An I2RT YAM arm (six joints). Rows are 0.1 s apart.
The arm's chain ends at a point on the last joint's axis. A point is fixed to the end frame.
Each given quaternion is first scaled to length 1.
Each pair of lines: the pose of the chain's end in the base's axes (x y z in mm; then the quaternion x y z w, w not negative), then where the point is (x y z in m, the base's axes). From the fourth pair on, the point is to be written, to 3 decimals.
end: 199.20, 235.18, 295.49, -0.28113, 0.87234, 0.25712, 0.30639
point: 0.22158 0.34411 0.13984
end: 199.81, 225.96, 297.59, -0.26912, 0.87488, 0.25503, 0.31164
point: 0.22546 0.33509 0.14259
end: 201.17, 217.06, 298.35, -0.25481, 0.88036, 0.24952, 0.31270
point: 0.22938 0.32487 0.14287
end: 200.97, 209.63, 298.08, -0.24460, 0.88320, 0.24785, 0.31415
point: 0.231 0.317 0.143
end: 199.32, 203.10, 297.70, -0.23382, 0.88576, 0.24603, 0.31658
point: 0.231 0.311 0.143
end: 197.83, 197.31, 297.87, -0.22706, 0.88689, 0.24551, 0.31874
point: 0.231 0.305 0.143
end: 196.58, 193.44, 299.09, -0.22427, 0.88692, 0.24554, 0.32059
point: 0.231 0.301 0.145
